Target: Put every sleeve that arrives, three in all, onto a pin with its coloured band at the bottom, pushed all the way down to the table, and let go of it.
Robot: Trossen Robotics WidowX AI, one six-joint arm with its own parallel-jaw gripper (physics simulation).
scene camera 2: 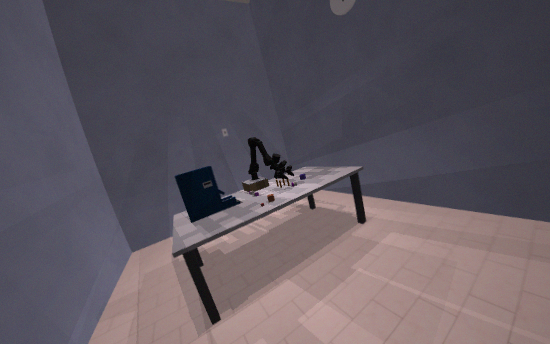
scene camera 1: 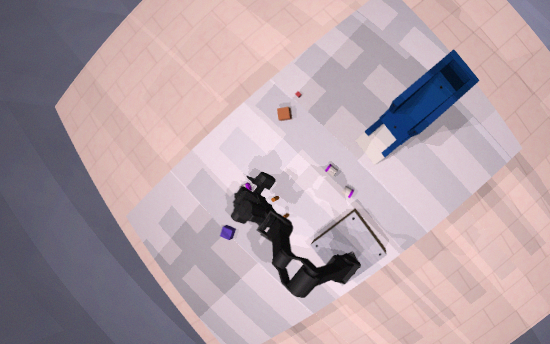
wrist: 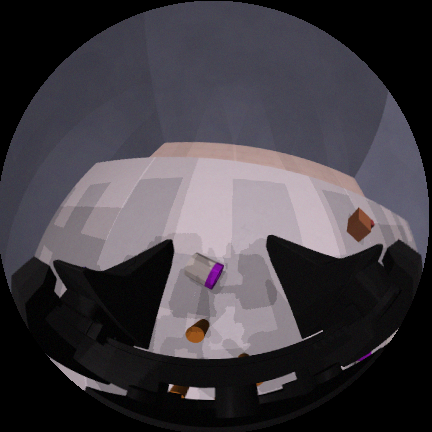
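Note:
A pale sleeve with a purple band (scene camera 1: 247,186) (scene camera 2: 293,184) (wrist: 200,269) lies on its side on the table. My gripper (scene camera 1: 245,182) (wrist: 220,243) is open and empty. In the wrist view the sleeve shows between the spread fingers, touching neither, with its band towards the lower right. A second sleeve (scene camera 1: 332,170) and a third sleeve (scene camera 1: 349,192) lie apart from the arm, near the board. Upright orange-brown pins stand beside the first sleeve; one pin (scene camera 1: 275,198) (wrist: 196,333) and another pin (scene camera 1: 286,216) show no sleeve. Other pins are partly hidden by the arm.
A blue chute (scene camera 1: 420,107) (scene camera 2: 196,195) stands at one end of the table. An orange cube (scene camera 1: 284,113) (scene camera 2: 270,198) (wrist: 359,225), a small red cube (scene camera 1: 298,94) (scene camera 2: 262,204) and a violet cube (scene camera 1: 227,232) (scene camera 2: 303,176) lie apart. A box-like base (scene camera 2: 255,185) stands by the arm.

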